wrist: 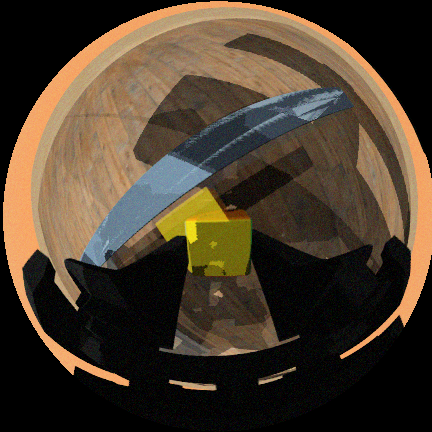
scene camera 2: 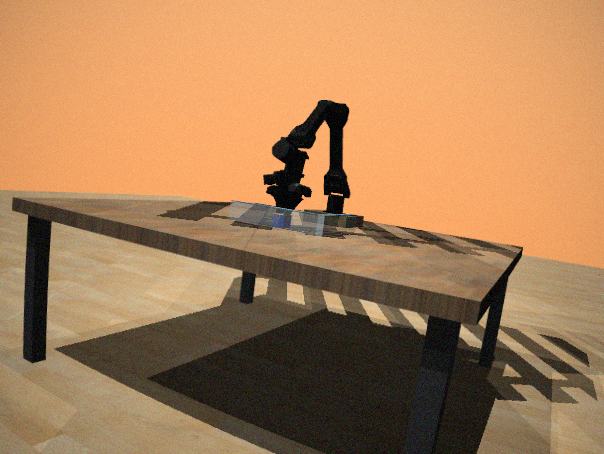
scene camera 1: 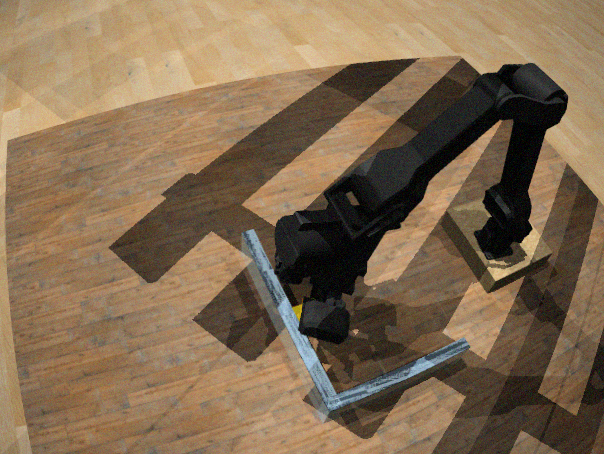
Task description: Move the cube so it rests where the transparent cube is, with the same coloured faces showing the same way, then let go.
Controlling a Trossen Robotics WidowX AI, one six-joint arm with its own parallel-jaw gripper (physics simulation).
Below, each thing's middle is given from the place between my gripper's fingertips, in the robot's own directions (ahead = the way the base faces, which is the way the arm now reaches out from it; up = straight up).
Right now the transparent cube [wrist: 205, 205] is 10 mm ahead of my hand, 10 mm to the left of it and 10 mm below it. Round my hand: grey L-shaped rail [scene camera 1: 329, 405] 70 mm behind, 10 mm to the right.
